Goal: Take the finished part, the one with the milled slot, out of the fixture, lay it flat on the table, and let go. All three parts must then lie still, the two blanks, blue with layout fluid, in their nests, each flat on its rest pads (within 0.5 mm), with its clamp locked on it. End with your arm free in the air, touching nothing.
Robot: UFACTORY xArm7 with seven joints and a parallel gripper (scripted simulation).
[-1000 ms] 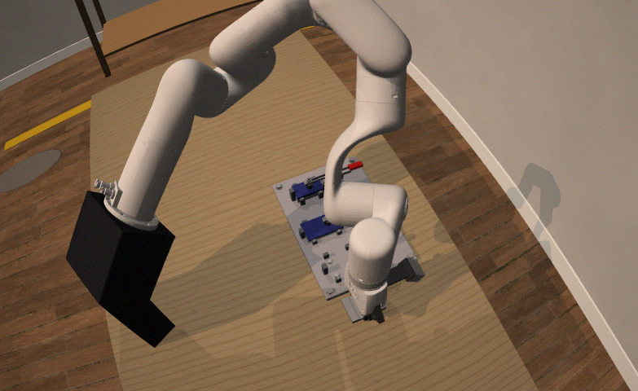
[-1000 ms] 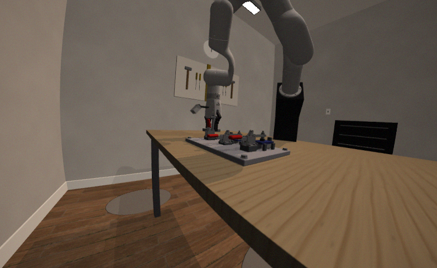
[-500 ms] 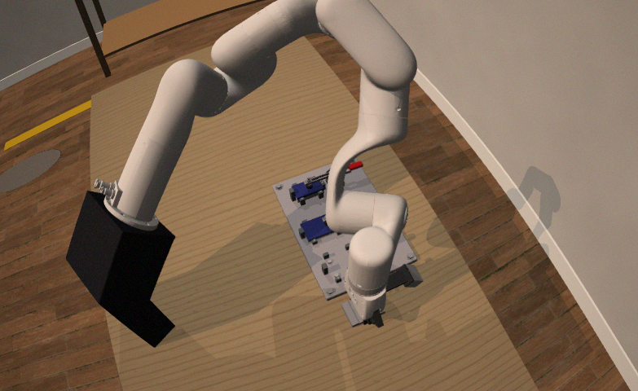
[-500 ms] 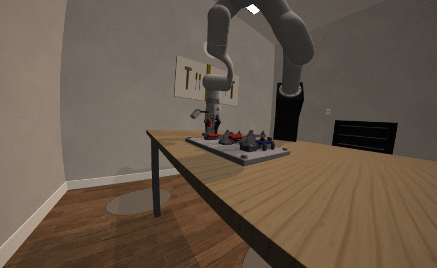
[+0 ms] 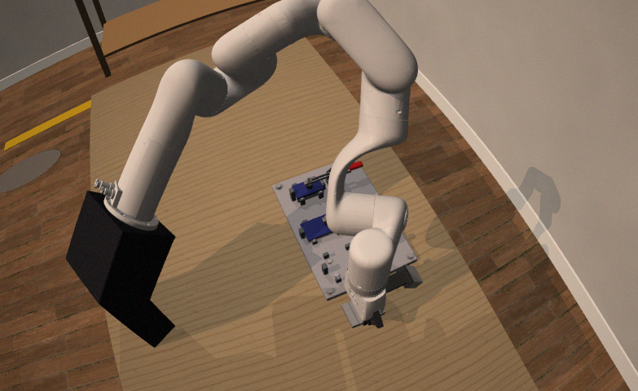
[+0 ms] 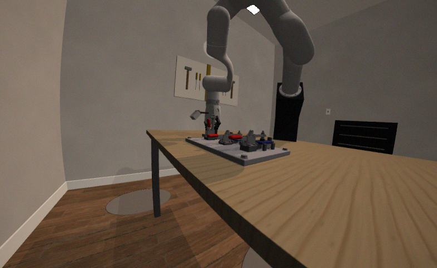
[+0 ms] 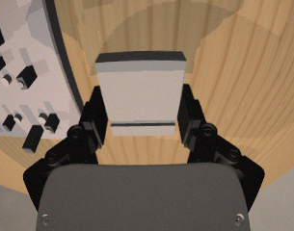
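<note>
The grey finished part lies 10 mm below my hand and 10 mm behind it. Round my hand: grey fixture plate 240 mm to the left, 20 mm below, 10 mm behind.
</note>
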